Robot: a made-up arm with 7 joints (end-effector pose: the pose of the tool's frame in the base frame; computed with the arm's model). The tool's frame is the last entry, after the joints. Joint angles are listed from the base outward.
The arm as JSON. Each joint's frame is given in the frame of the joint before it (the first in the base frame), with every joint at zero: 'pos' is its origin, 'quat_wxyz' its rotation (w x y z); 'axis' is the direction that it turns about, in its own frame. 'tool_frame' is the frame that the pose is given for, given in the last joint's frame.
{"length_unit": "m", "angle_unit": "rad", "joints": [
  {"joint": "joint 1", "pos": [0.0, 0.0, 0.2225], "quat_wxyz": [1.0, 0.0, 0.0, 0.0], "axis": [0.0, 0.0, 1.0]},
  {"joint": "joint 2", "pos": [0.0, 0.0, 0.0], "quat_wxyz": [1.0, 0.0, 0.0, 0.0], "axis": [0.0, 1.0, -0.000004]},
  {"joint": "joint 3", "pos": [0.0, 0.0, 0.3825], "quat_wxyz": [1.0, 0.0, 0.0, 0.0], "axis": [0.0, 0.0, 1.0]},
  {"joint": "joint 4", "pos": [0.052, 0.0, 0.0], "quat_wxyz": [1.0, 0.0, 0.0, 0.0], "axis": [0.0, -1.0, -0.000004]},
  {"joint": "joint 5", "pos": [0.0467, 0.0, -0.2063], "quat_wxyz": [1.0, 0.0, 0.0, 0.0], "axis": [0.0, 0.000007, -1.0]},
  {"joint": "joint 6", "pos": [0.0, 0.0, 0.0], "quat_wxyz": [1.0, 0.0, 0.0, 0.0], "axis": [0.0, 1.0, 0.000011]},
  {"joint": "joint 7", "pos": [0.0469, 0.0, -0.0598], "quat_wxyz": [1.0, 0.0, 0.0, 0.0], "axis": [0.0, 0.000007, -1.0]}
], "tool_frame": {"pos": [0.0, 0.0, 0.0], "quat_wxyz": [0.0, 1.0, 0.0, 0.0]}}
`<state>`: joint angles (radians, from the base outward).
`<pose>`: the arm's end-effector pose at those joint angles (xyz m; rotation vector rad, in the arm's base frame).
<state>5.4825 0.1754 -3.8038 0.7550 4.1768 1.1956 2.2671</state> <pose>0.0321 0.2574 0.4848 -1.7321 -0.7388 -1.8766</pose>
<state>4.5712 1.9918 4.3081 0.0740 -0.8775 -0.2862 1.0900</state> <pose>-0.1799 -0.1100 0.1819 -0.2339 -1.5847 -2.0415</pose>
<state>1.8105 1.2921 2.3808 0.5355 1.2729 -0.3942 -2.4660</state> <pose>-0.2398 0.1107 0.3998 1.1452 -1.1793 0.4932</pose>
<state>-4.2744 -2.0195 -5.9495 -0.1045 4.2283 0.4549 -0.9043</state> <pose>0.0175 -0.1164 0.2279 -0.7076 0.7414 1.5066</pose>
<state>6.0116 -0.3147 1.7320 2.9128 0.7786 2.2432 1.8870</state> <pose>-0.2114 0.1584 0.7536 -2.6484 -0.4418 0.2663</pose>
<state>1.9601 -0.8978 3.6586 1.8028 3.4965 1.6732 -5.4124</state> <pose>0.3233 -0.4908 0.3706 0.8624 -0.2114 0.0035</pose>
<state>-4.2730 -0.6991 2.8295 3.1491 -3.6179 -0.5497 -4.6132</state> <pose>0.1392 -0.4175 0.6591 1.1137 0.2524 -0.3598</pose>
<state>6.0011 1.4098 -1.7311 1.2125 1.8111 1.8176 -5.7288</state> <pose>0.2585 -0.3906 0.2609 -0.5799 2.6530 -0.3140</pose>
